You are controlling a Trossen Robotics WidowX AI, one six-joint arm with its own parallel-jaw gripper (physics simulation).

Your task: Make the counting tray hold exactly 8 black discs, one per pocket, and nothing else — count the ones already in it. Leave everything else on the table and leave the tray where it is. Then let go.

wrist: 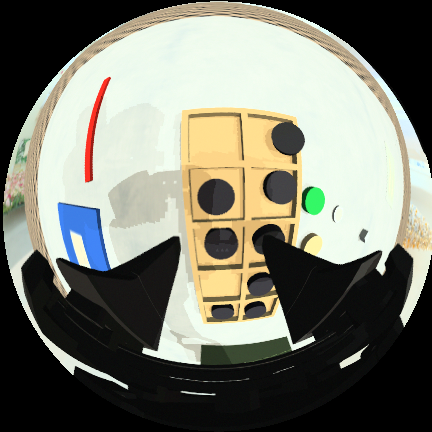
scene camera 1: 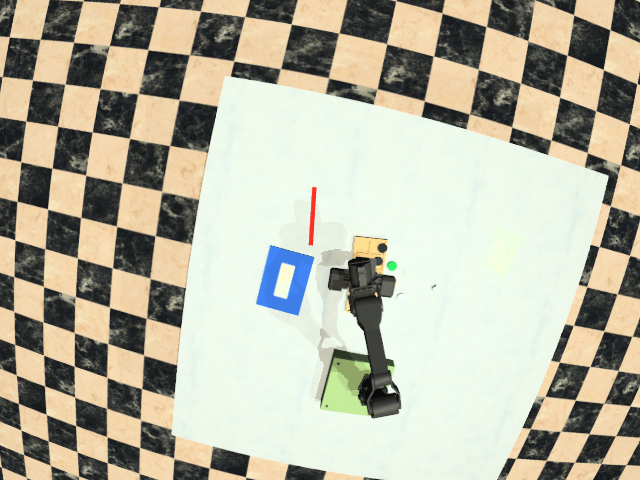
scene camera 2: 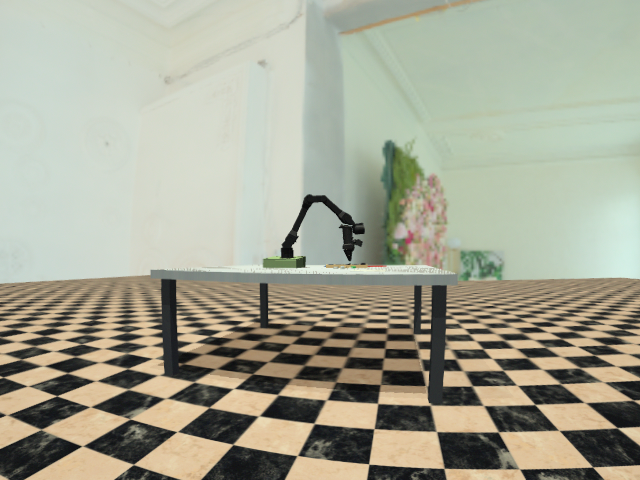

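The tan counting tray (scene camera 1: 364,244) (wrist: 185,145) has two columns of pockets. In the wrist view, black discs lie in the right column: one (wrist: 288,138) at the far end overlapping the right rim, others (wrist: 280,187) (wrist: 260,284) (wrist: 255,309) below, and one (wrist: 265,235) partly hidden by the right finger. In the left column, discs lie in the second pocket (wrist: 216,197), third pocket (wrist: 221,243) and nearest pocket (wrist: 223,311). The left column's first and fourth pockets are empty. My gripper (scene camera 2: 348,258) (wrist: 221,241) is open and empty above the tray, its fingertips either side of the third left disc.
Right of the tray are a green disc (scene camera 1: 391,266) (wrist: 314,201), a yellowish disc (wrist: 312,244), a white disc (wrist: 337,214) and a small dark piece (scene camera 1: 433,287) (wrist: 363,235). Left are a blue frame (scene camera 1: 265,279) and a red bar (scene camera 1: 312,217) (wrist: 91,135). A pale lined sheet (scene camera 1: 502,253) lies far right.
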